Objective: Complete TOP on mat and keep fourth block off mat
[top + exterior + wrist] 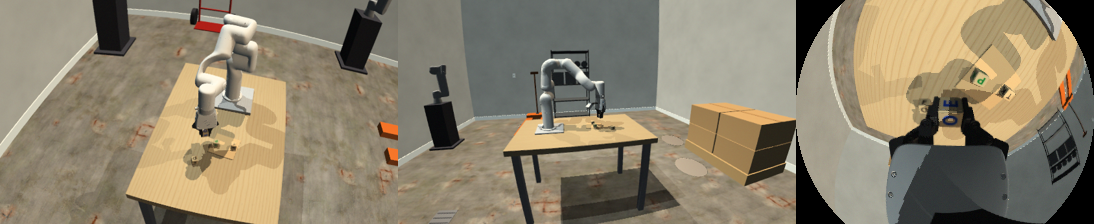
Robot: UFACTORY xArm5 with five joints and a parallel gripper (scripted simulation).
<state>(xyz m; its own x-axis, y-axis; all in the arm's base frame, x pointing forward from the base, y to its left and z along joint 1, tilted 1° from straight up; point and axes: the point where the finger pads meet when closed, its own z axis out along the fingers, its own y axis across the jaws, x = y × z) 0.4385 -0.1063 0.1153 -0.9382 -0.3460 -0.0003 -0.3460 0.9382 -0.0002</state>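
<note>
My hand is 12 cm above the tan mat, 11 cm to the right of it and 3 cm past it.
</note>
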